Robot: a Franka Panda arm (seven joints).
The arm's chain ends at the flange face. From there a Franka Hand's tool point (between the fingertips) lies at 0.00 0.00 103.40 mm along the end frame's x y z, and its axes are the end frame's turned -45 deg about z.
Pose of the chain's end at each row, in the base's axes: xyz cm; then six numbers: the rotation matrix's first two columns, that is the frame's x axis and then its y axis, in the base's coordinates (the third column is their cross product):
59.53, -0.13, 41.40, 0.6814, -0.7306, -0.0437, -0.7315, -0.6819, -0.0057
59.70, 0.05, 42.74, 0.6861, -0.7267, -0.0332, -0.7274, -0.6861, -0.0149
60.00, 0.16, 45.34, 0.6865, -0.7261, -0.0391, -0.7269, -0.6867, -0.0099
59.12, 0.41, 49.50, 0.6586, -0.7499, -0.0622, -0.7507, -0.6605, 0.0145
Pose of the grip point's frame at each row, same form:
59.26, 0.24, 31.07, 0.9991, -0.0344, -0.0269, -0.0354, -0.9988, -0.0349
59.58, 0.41, 32.41, 0.9995, -0.0287, -0.0129, -0.0292, -0.9990, -0.0340
59.80, 0.52, 35.01, 0.9994, -0.0279, -0.0206, -0.0286, -0.9990, -0.0346
58.58, 0.79, 39.18, 0.9965, -0.0632, -0.0542, -0.0651, -0.9973, -0.0337

